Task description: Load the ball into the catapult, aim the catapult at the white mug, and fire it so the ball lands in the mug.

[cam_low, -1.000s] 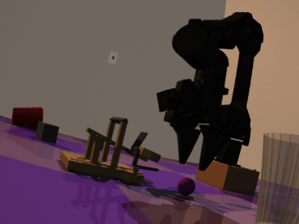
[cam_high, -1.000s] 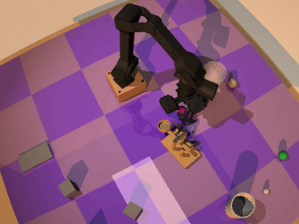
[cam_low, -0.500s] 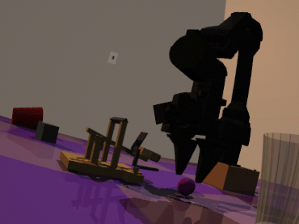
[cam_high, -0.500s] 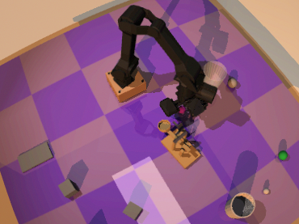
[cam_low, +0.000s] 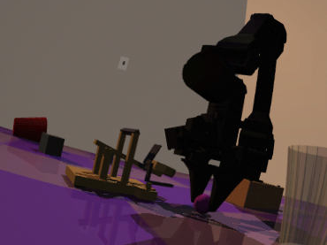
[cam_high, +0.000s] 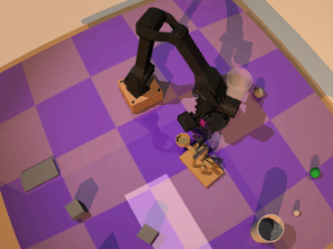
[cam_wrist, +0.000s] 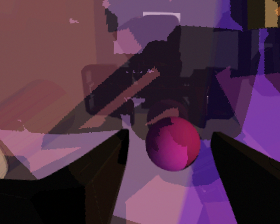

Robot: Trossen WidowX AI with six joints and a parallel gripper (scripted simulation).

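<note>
My gripper tip is now 100 mm to the left of the catapult, 80 mm short of it and 40 mm below it. Round my gripper tip: white mug 430 mm ahead, 120 mm to the right, 20 mm above; grey ball 250 mm to the left, 60 mm ahead, 10 mm above; purple ball 10 mm above.
</note>
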